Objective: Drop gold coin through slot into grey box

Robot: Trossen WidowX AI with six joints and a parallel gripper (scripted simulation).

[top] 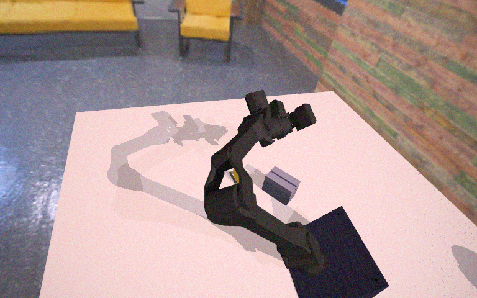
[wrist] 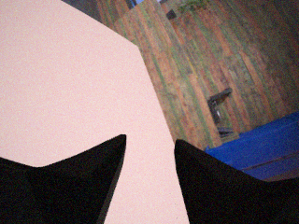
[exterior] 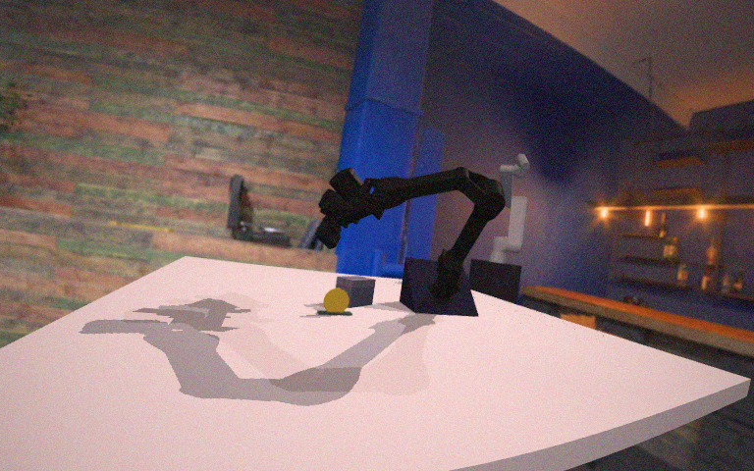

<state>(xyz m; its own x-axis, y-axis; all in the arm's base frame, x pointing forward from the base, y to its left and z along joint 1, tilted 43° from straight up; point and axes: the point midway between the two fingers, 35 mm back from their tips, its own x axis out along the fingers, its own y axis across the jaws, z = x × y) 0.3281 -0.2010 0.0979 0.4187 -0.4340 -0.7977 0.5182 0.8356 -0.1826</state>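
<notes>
Now: the gold coin 20 cm to the left of my gripper tip, 18 cm below it and 2 cm behind it.
</notes>
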